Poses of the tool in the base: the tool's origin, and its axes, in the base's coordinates. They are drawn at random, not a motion.
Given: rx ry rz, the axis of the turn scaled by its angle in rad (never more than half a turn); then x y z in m.
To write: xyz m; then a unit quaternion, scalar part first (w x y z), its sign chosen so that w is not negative. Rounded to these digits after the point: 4 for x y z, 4 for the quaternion.
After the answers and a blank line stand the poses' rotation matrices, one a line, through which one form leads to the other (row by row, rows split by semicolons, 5 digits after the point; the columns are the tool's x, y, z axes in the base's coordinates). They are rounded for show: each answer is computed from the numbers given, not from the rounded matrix.
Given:
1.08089 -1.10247 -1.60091 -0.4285 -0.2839 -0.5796
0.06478 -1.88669 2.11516 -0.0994 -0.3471 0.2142
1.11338 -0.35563 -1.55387 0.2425 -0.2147 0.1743
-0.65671 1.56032 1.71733 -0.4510 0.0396 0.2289
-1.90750 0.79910 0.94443 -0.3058 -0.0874 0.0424
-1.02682 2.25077 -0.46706 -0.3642 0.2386 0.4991
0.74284 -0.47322 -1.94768 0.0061 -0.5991 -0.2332
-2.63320 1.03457 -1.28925 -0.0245 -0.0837 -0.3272
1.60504 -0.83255 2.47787 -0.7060 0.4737 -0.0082
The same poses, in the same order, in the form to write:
-0.4285 -0.2839 -0.5796 0.4428 0.4357 -0.4444 -0.6454
-0.0994 -0.3471 0.2142 0.1527 0.0226 -0.6577 0.7373
0.2425 -0.2147 0.1743 0.5635 0.4730 -0.1511 -0.6602
-0.4510 0.0396 0.2289 0.3570 -0.2544 0.6044 0.6652
-0.3058 -0.0874 0.0424 0.4205 -0.7612 0.3189 0.3769
-0.3642 0.2386 0.4991 0.3069 -0.3882 0.8508 -0.1766
0.0061 -0.5991 -0.2332 0.4812 0.3046 -0.1941 -0.7987
-0.0245 -0.0837 -0.3272 0.0163 -0.8468 0.3327 -0.4146
-0.7060 0.4737 -0.0082 0.0371 0.5229 -0.2712 0.8072

-0.22808 0.18425 -0.95605; -0.95889 -0.21277 0.18776; -0.16882 0.95957 0.22520
-0.95237 -0.25482 -0.16750; 0.19541 -0.08831 -0.97674; 0.23410 -0.96295 0.13389
0.08260 0.60109 -0.79490; -0.88699 -0.31929 -0.33361; -0.45433 0.73263 0.50679
-0.61566 -0.78249 0.09312; 0.16749 -0.01447 0.98577; -0.77001 0.62249 0.13997
0.51254 -0.80245 -0.30557; -0.16851 -0.44295 0.88057; -0.84197 -0.39984 -0.36225
-0.51023 -0.55215 0.65939; -0.76892 0.63631 -0.06216; -0.38526 -0.53874 -0.74922
-0.35130 0.65045 -0.67342; -0.88693 -0.46159 0.01684; -0.29989 0.60320 0.73907
0.43478 -0.55002 0.71305; -0.57700 -0.77807 -0.24835; 0.69140 -0.30345 -0.65565
-0.45042 -0.34350 0.82409; -0.22379 -0.85012 -0.47667; 0.86431 -0.39913 0.30604

